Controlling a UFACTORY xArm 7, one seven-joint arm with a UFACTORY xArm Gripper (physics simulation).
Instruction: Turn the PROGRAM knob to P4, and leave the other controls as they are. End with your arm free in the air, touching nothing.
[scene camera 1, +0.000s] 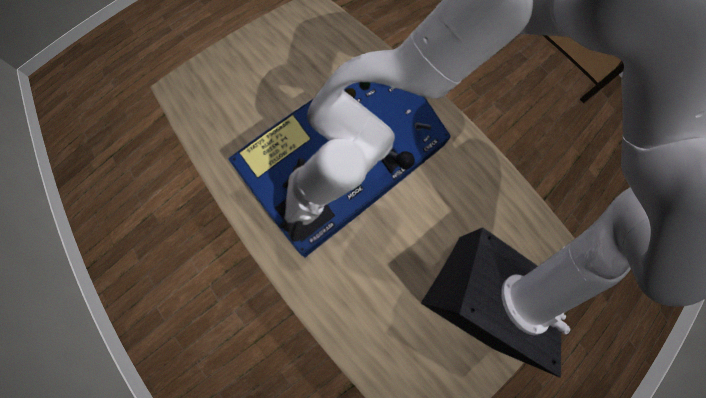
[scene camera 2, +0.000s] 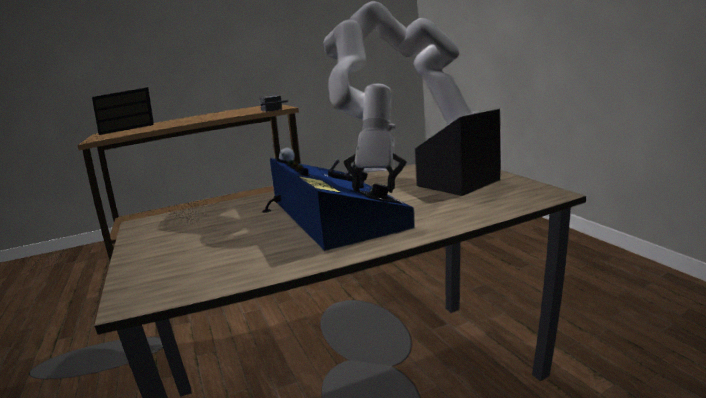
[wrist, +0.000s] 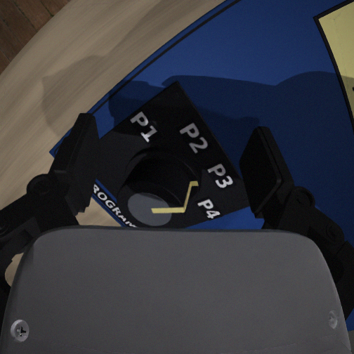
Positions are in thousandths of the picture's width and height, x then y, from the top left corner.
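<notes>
Gripper: (scene camera 1: 407, 519), (wrist: 493, 391). Blue console: (scene camera 1: 570, 280), (scene camera 2: 457, 509), (wrist: 572, 264).
</notes>
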